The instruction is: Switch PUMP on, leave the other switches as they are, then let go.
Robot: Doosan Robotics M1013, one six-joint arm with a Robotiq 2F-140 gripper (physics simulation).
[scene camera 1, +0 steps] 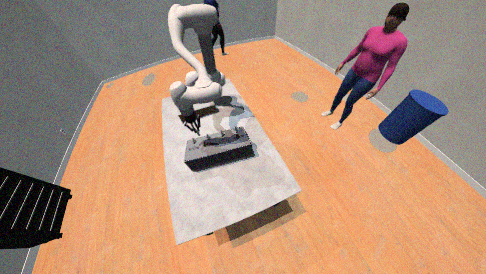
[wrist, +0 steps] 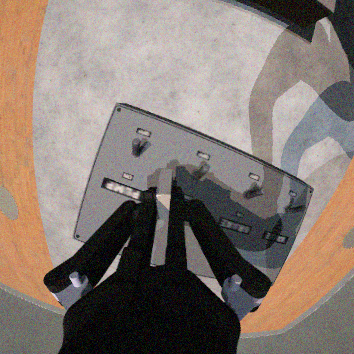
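Note:
The grey switch box [scene camera 1: 220, 157] [wrist: 107, 157] stands on the table, with a row of small lever switches on top. In the wrist view the switches are a far-left one [wrist: 140, 146], a second one [wrist: 202, 170], a third one [wrist: 254, 190] and a far-right one [wrist: 295, 202]. The left label [wrist: 121, 189] and the right-hand labels are too blurred to read, and another is hidden behind the fingers, so I cannot tell which switch is PUMP. My gripper [scene camera 1: 198, 133] [wrist: 166, 179] is shut with nothing between the fingers. In the wrist view its tips appear between the far-left and second switches.
The pale table [scene camera 1: 192, 210] carries the box. A person in pink [scene camera 1: 380, 52] and a blue barrel [scene camera 1: 412, 120] are on the right. Another person [scene camera 1: 218, 37] is partly hidden behind the arm. A black rack [scene camera 1: 61, 210] is at the left.

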